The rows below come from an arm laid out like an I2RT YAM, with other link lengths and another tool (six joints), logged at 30 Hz.
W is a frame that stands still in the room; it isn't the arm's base.
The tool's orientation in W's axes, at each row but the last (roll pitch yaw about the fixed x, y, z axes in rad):
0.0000 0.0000 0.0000
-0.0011 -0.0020 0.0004
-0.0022 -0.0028 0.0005
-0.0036 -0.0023 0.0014
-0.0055 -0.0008 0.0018
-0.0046 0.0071 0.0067
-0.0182 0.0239 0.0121
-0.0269 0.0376 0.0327
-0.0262 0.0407 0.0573
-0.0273 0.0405 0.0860
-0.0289 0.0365 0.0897
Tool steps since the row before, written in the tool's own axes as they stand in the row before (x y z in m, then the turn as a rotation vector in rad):
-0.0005 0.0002 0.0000 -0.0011 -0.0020 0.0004
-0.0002 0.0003 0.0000 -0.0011 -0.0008 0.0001
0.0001 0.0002 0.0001 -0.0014 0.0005 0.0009
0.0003 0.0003 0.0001 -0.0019 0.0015 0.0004
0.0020 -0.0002 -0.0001 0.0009 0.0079 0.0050
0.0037 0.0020 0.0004 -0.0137 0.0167 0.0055
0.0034 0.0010 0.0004 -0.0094 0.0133 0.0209
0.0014 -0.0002 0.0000 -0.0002 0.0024 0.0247
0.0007 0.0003 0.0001 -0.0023 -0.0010 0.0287
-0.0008 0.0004 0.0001 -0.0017 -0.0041 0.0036
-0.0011 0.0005 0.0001 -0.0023 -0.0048 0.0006
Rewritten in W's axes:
-0.0005 0.0002 0.0000 -0.0011 -0.0020 0.0004
-0.0002 0.0003 0.0000 -0.0011 -0.0008 0.0001
0.0001 0.0002 0.0001 -0.0014 0.0005 0.0009
0.0003 0.0003 0.0001 -0.0019 0.0015 0.0004
0.0020 -0.0002 -0.0001 0.0009 0.0079 0.0050
0.0037 0.0020 0.0004 -0.0138 0.0166 0.0055
0.0034 0.0010 0.0003 -0.0091 0.0136 0.0209
0.0014 -0.0002 0.0000 0.0006 0.0031 0.0246
0.0007 0.0003 0.0001 -0.0011 -0.0003 0.0288
-0.0008 0.0003 0.0001 -0.0012 -0.0041 0.0038
-0.0011 0.0004 0.0001 -0.0018 -0.0050 0.0008

